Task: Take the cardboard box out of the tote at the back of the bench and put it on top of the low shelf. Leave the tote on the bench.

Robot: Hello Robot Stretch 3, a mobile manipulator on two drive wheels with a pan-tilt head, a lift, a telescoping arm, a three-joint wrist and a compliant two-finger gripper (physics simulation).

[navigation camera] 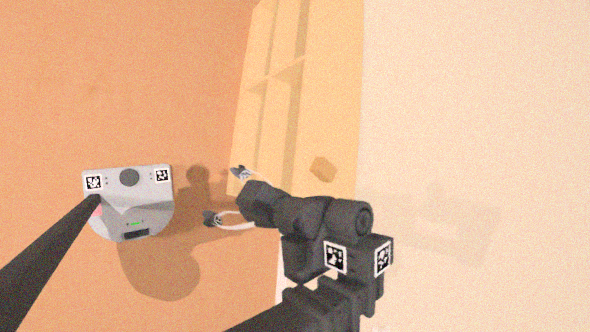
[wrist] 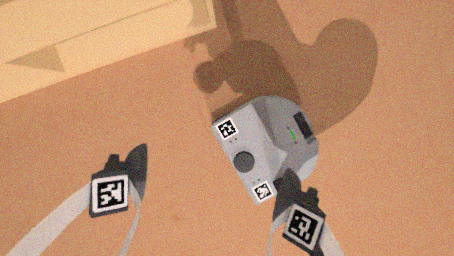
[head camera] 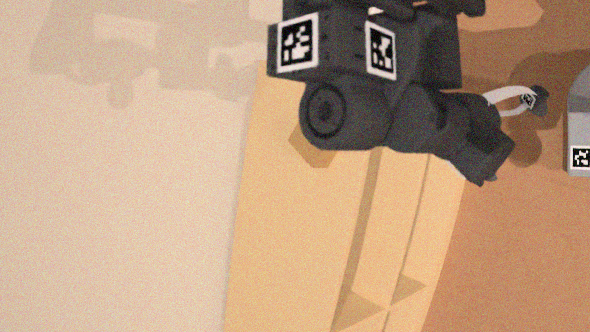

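Seen in the pictures: gripper, fingertip midpoint: [navigation camera: 221, 193] [wrist: 214, 174] [head camera: 513, 137]; robot's base at its link origin: [navigation camera: 129, 176] [wrist: 242, 150].
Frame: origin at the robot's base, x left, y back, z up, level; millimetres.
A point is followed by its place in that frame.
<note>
The cardboard box [head camera: 315, 156] {x -605, y -10, z 660 mm} [navigation camera: 324, 169] {x -611, y 13, z 660 mm} rests on top of the low shelf [head camera: 295, 225] {x -708, y -169, z 610 mm} [navigation camera: 332, 100] {x -741, y -268, z 610 mm} [wrist: 150, 35] {x -561, y -78, z 79 mm}, near one end. In the head view the wrist hides part of the box; the box does not show in the wrist view. My gripper [head camera: 512, 140] {x -173, y 22, z 764 mm} [navigation camera: 226, 195] {x -173, y 22, z 764 mm} [wrist: 214, 174] {x -173, y 22, z 764 mm} is open, with its fingers wide apart and nothing between them. It is apart from the box, and its fingertips point away from the wall, past the shelf's front side. The tote and the bench do not show in these views.
My grey wheeled base [head camera: 580, 120] {x -133, y 96, z 160 mm} [navigation camera: 152, 195] {x -82, y 83, z 160 mm} [wrist: 240, 140] {x -73, y 23, z 160 mm} stands on the brown floor in front of the shelf. A pale wall surface [head camera: 125, 200] {x -971, y -120, z 920 mm} [navigation camera: 475, 125] {x -971, y -117, z 1094 mm} runs along the shelf's back side. My dark arm [navigation camera: 305, 312] {x -106, y 80, z 1107 mm} reaches in from the bottom of the navigation view.
</note>
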